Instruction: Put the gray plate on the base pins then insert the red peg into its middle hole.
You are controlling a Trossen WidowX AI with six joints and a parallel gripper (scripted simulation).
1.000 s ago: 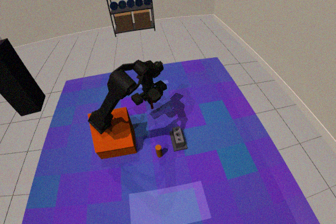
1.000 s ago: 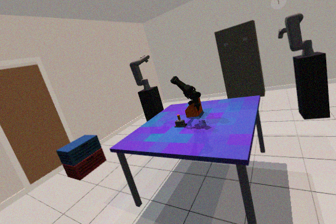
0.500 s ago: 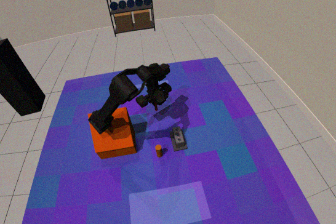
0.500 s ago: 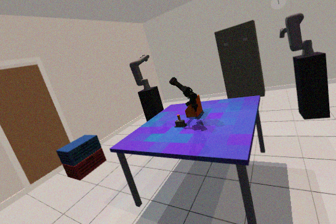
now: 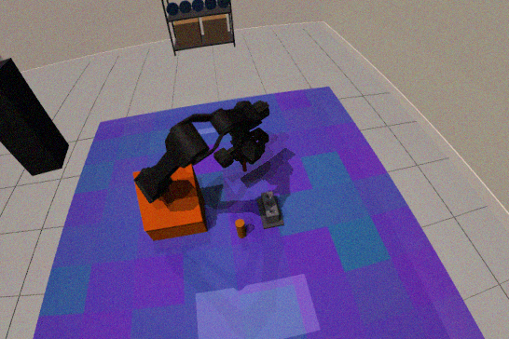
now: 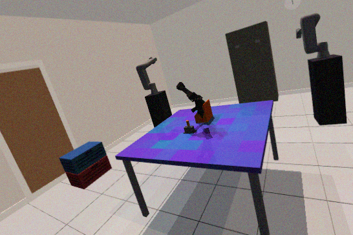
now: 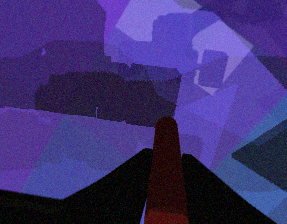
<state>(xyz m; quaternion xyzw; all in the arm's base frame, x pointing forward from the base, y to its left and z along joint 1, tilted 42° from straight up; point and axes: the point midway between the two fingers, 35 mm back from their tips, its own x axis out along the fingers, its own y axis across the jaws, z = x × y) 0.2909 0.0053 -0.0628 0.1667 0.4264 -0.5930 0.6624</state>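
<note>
Right now my gripper tip is 15 cm to the left of the gray plate, 7 cm above it and 4 cm short of it. From my gripper tip the other things lie so: orange cylinder 20 cm to the right, 8 cm below, 7 cm behind; then dark gray base 15 cm to the right, 11 cm below, 4 cm ahead; then red peg right at my gripper tip.
</note>
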